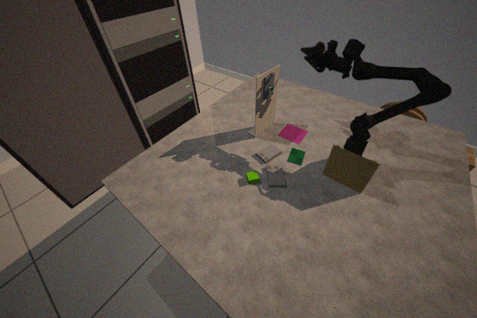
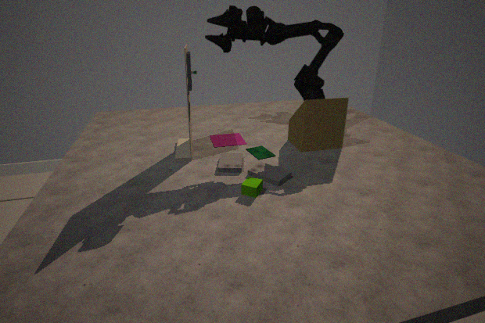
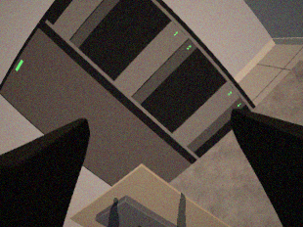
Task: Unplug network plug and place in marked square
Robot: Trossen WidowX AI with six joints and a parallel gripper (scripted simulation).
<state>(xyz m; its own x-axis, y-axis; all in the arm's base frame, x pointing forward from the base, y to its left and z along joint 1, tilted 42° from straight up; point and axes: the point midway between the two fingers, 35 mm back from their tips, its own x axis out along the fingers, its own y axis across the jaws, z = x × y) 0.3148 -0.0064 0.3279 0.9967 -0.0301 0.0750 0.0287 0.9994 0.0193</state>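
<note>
Now: gripper tip 80 mm short of the network plug, 150 mm to the right of it and 130 mm above it. Round my gripper tip: beige panel: 100 mm ahead, 150 mm to the left, 240 mm below; then magenta square: 50 mm behind, 90 mm to the left, 400 mm below.
</note>
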